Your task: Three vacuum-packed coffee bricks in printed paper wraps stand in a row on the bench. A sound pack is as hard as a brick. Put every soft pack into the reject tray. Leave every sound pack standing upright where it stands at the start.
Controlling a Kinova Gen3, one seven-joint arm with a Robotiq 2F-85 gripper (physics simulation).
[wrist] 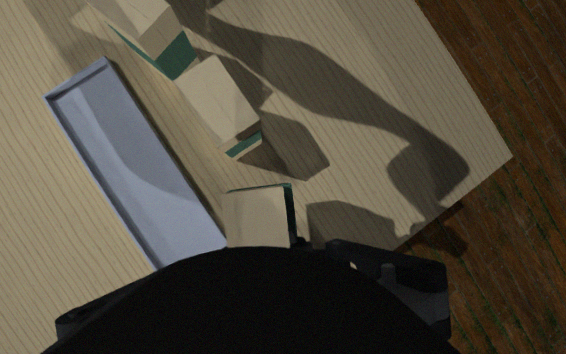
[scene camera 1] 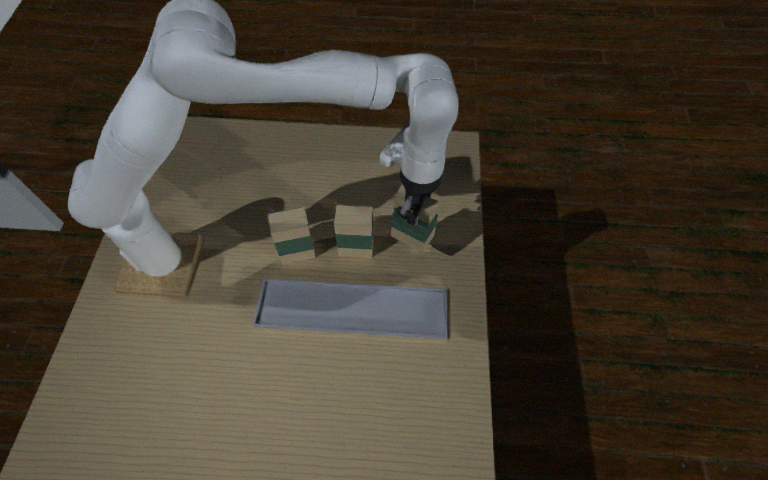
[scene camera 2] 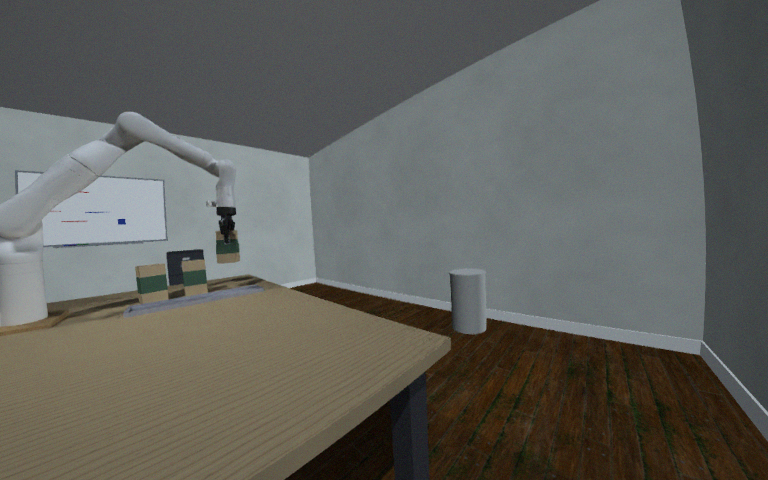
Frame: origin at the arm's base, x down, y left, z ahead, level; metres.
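Where they show: gripper, fingertip midpoint: (scene camera 1: 416, 216) (scene camera 2: 228, 244); arm's base at its link origin: (scene camera 1: 160, 258) (scene camera 2: 24, 320).
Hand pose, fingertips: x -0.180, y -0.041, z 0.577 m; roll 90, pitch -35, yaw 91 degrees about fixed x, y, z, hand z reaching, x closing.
Things, the pixels of their top centre, and the offset from my fingertips. Level surfaces: height alone.
- right coffee pack at its top centre: (wrist: 263, 273) (scene camera 1: 416, 197) (scene camera 2: 226, 230) dy +0.003, dx -0.060, dz -0.004 m
- middle pack at its top centre: (wrist: 216, 99) (scene camera 1: 353, 215) (scene camera 2: 193, 260) dy +0.050, dx +0.058, dz -0.128 m
- left pack at its top centre: (scene camera 1: 287, 219) (scene camera 2: 150, 264) dy +0.047, dx +0.058, dz -0.268 m
- grey-blue reject tray at its top centre: (wrist: 146, 190) (scene camera 1: 352, 306) (scene camera 2: 201, 296) dy -0.107, dx +0.185, dz -0.142 m
- bench at its surface level: dx +0.199 m
My gripper (scene camera 1: 411, 216) (scene camera 2: 227, 237) is shut on the right coffee pack (scene camera 1: 412, 230) (scene camera 2: 228, 255) (wrist: 257, 217), tan with a green band. It holds this pack above the bench, with the pack's sides looking pressed in. The fingertips are hidden in the wrist view. The middle pack (scene camera 1: 354, 232) (scene camera 2: 194, 277) (wrist: 218, 100) and the left pack (scene camera 1: 291, 236) (scene camera 2: 151, 283) (wrist: 135, 15) stand upright on the bench, apart from each other. The grey-blue reject tray (scene camera 1: 351, 308) (scene camera 2: 192, 301) (wrist: 165, 220) lies in front of the row and holds no pack.
The robot's wooden base plate (scene camera 1: 192, 271) is at the bench's left. The bench (scene camera 1: 254, 396) (scene camera 2: 226, 367) ends a little to the right of the held pack. A grey cylinder (scene camera 2: 468, 301) stands on the floor away from the bench.
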